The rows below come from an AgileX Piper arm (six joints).
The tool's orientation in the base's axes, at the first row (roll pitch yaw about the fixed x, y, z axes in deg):
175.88, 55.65, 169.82
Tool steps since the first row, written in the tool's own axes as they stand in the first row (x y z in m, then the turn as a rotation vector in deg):
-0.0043, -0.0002, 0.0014, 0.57, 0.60, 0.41
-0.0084, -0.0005, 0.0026, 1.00, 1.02, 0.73
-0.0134, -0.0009, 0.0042, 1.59, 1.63, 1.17
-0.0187, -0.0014, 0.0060, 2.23, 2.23, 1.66
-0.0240, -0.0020, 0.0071, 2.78, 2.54, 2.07
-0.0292, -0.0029, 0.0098, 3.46, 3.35, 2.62
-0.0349, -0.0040, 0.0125, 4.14, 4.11, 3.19
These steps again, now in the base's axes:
0.0035, -0.0007, 0.0028, 0.09, 0.62, -0.68
0.0067, -0.0015, 0.0055, 0.17, 1.06, -1.20
0.0108, -0.0025, 0.0087, 0.27, 1.69, -1.91
0.0152, -0.0037, 0.0120, 0.39, 2.31, -2.68
0.0189, -0.0049, 0.0157, 0.46, 2.64, -3.36
0.0239, -0.0065, 0.0185, 0.63, 3.47, -4.20
0.0292, -0.0084, 0.0216, 0.81, 4.25, -5.05

